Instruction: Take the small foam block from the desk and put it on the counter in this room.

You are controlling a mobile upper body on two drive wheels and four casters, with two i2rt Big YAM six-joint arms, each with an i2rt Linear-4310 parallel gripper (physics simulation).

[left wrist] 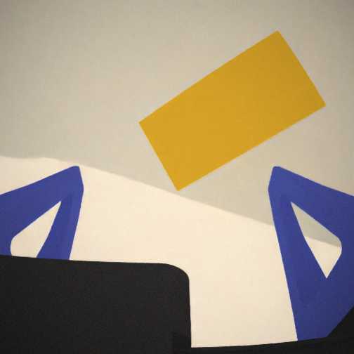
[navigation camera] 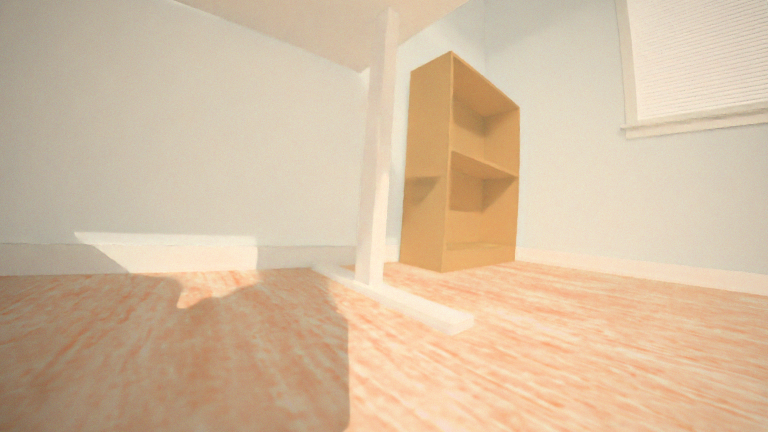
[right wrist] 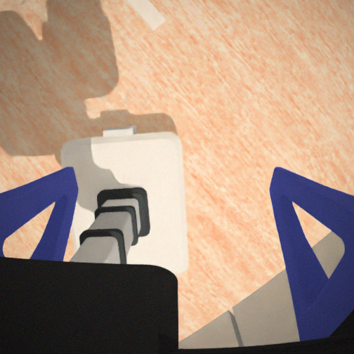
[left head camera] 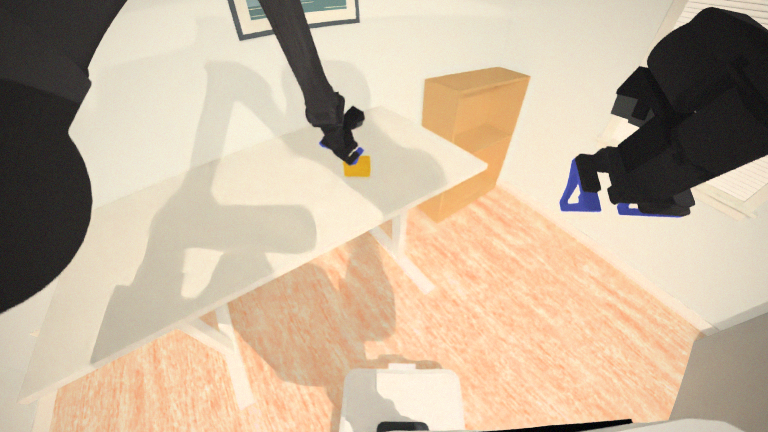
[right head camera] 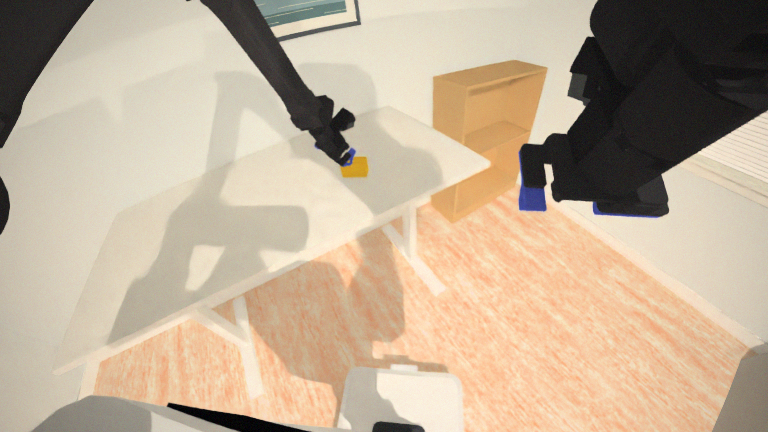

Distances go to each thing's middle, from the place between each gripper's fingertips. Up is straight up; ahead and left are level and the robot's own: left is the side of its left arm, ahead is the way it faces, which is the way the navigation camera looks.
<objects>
My right gripper is now 510 mm short of the yellow foam block (left wrist: pixel 263 90), 410 mm to the right of it and 280 mm above it.
The yellow foam block lies 50 mm below my left hand, 30 mm to the right of it and 20 mm ahead of it.
</objects>
